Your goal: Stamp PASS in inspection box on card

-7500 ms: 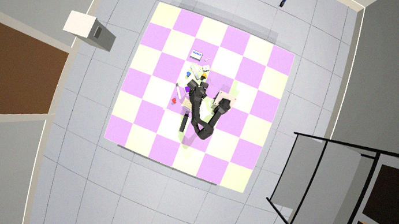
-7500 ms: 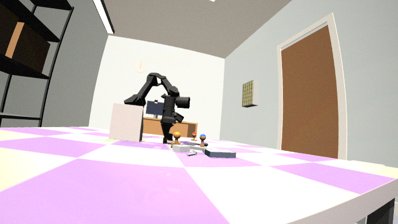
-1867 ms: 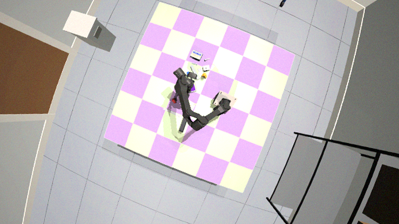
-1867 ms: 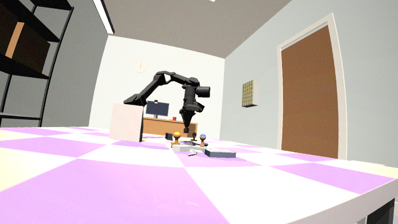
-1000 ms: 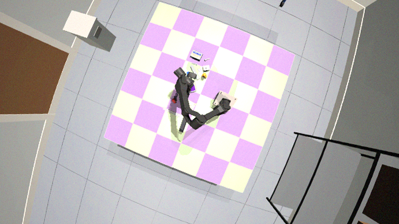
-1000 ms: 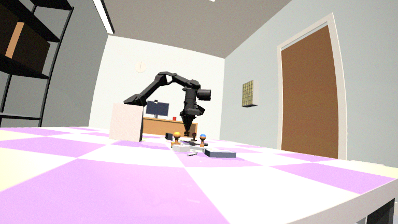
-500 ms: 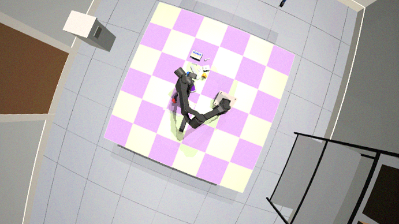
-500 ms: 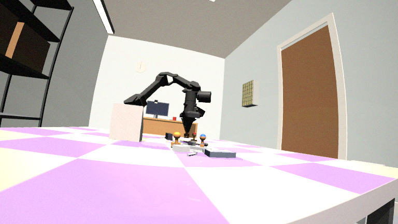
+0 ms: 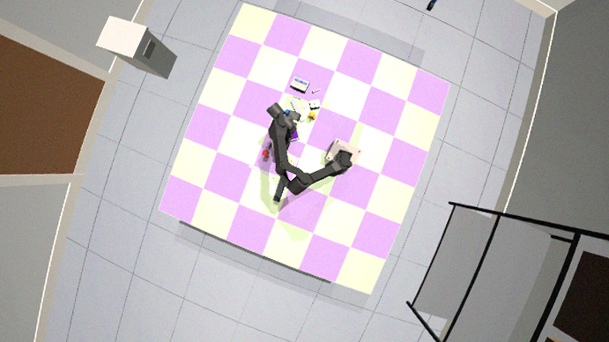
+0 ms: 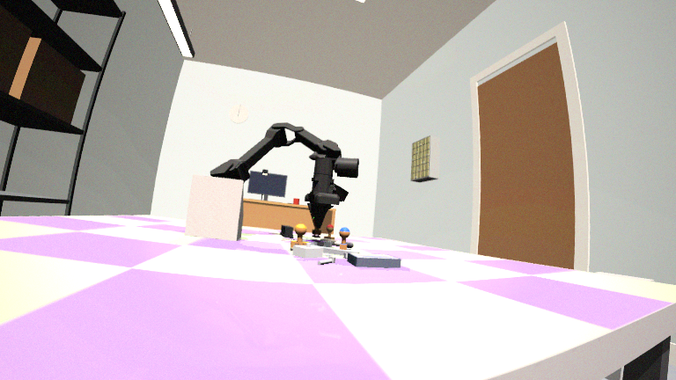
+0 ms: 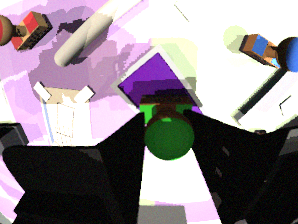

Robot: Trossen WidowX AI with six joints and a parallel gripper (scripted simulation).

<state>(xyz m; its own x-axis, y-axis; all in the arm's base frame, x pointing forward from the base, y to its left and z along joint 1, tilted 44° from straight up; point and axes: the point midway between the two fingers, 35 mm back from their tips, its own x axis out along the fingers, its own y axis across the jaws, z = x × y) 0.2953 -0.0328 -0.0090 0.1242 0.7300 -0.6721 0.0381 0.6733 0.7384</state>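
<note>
Now: gripper tip 5 cm above the purple ink pad. The rest, counted from my gripper tip: blue-knobbed stamp 11 cm to the right, 4 cm below, 4 cm ahead; white marker 9 cm ahead, 5 cm below, 3 cm to the left; green-knobbed stamp 1 cm below.
</note>
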